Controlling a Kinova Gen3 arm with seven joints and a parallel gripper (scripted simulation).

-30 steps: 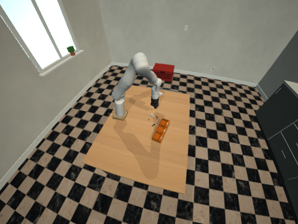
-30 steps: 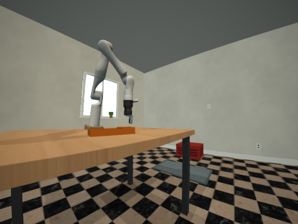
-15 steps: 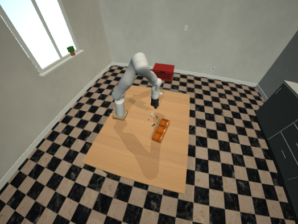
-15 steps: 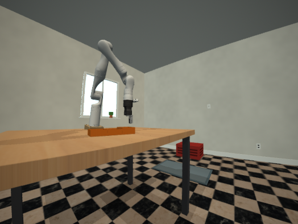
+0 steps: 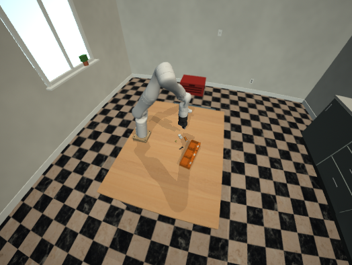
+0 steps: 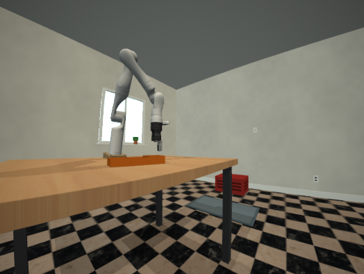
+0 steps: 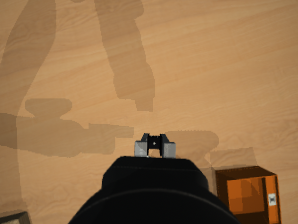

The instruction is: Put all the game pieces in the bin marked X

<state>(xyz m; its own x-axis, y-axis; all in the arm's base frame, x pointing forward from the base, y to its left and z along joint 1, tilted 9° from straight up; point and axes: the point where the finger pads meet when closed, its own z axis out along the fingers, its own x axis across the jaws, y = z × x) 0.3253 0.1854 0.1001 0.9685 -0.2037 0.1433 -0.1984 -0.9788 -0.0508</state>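
The black die is 10 mm below my hand. The rest, counted from my hand: orange battery 50 mm ahead, 80 mm to the right, 70 mm below; then brass nut 30 mm behind, 130 mm to the right, 70 mm below; then white domino 10 mm behind, 60 mm to the right, 70 mm below.
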